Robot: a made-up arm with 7 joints. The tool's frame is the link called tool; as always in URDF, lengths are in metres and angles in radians. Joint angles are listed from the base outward. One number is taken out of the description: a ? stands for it. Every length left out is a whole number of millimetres.
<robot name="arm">
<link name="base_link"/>
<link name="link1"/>
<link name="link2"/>
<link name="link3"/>
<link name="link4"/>
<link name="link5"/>
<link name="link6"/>
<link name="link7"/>
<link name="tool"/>
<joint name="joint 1" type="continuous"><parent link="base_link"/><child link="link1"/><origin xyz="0 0 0.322" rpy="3.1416 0 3.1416"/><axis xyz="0 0 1"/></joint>
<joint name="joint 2" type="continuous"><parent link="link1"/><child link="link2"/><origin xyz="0 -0.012 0" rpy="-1.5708 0 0"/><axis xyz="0 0 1"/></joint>
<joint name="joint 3" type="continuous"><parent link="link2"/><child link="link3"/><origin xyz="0 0.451 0" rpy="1.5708 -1.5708 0"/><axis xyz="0 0 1"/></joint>
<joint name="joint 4" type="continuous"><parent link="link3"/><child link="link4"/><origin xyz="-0.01 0 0" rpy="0 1.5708 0"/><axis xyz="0 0 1"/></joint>
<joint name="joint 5" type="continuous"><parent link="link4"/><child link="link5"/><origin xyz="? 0 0" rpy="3.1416 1.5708 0"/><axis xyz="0 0 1"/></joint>
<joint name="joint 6" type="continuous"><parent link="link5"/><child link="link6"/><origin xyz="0 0 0" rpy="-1.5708 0 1.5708"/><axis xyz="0 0 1"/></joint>
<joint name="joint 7" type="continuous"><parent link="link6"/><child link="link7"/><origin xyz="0 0.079 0" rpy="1.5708 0 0"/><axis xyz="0 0 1"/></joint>
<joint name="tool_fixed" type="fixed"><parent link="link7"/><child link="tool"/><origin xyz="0 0 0" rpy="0 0 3.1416"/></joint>
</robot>
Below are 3 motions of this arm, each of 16 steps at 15 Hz.
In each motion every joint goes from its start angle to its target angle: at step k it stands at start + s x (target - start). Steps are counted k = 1, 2, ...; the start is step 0. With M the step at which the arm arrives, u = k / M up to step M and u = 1 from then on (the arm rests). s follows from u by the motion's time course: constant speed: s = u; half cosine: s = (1 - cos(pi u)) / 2; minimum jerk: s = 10 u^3 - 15 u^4 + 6 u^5.
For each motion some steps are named. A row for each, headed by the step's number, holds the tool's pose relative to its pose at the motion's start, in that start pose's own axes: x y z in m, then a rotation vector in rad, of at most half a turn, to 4 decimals.
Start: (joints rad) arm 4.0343 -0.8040 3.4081 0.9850 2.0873 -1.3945 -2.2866
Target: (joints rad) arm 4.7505 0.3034 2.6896 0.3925 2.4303 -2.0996 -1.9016
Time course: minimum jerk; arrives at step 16
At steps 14, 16:
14: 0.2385 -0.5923 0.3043 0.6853 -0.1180 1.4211
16: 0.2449 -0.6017 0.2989 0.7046 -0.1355 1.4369

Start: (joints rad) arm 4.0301 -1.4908 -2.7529 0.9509 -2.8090 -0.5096 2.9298
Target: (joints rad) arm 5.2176 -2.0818 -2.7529 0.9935 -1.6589 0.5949 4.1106
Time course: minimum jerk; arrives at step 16
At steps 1, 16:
1: 0.0007 0.0010 -0.0014 0.0010 0.0001 0.0034
16: 0.5890 0.0702 -0.3228 -0.4435 0.4989 1.2841

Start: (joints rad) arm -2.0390 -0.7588 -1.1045 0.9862 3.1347 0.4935 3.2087
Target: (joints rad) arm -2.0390 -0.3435 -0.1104 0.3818 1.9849 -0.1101 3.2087
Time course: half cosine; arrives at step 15
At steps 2, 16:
2: 0.0010 0.0224 -0.0031 0.0562 -0.0108 -0.0140
16: -0.0070 0.3549 0.0367 0.6346 -0.0140 -0.3619

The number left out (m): 0.242
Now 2 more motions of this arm.
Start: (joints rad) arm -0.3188 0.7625 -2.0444 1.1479 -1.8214 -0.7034 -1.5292
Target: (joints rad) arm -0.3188 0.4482 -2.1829 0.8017 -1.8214 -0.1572 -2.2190
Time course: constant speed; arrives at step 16
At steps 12, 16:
12: -0.0187 0.1751 0.0799 0.6524 0.0036 -0.4351
16: -0.0353 0.2258 0.1161 0.8686 0.0967 -0.5571

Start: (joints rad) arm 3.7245 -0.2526 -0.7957 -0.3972 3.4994 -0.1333 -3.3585
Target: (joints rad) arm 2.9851 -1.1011 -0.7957 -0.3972 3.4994 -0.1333 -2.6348
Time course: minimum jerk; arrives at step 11
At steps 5, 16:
5: -0.2601 -0.0089 0.0177 0.0160 0.3289 -0.0309
16: -0.5831 0.1935 0.2109 0.3463 0.7881 -0.0010

